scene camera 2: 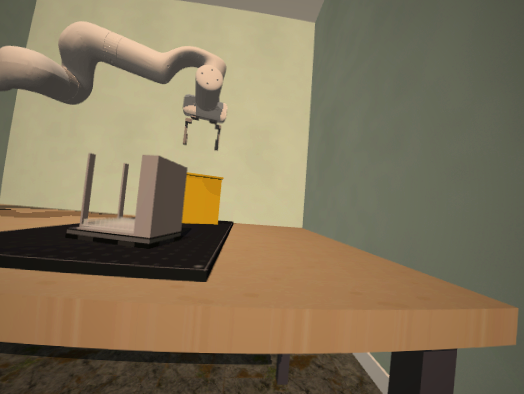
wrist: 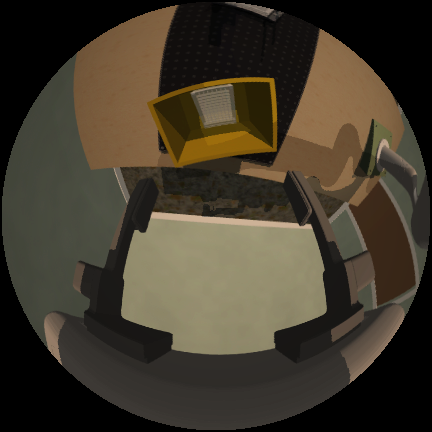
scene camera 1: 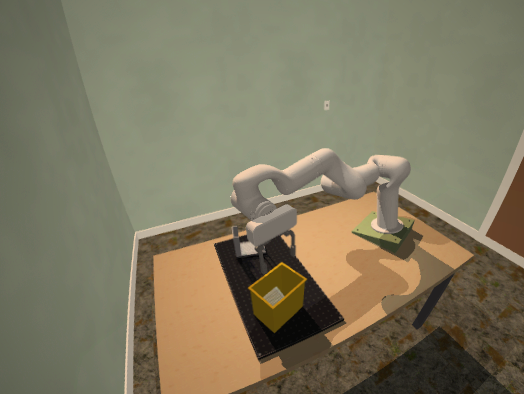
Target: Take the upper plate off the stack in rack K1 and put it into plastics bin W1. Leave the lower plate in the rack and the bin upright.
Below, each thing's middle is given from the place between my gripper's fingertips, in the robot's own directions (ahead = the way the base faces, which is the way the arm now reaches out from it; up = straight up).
Labels:
I see my gripper 210 mm above the yellow plastics bin W1 [scene camera 1: 291, 284] and 20 mm to the left of it.

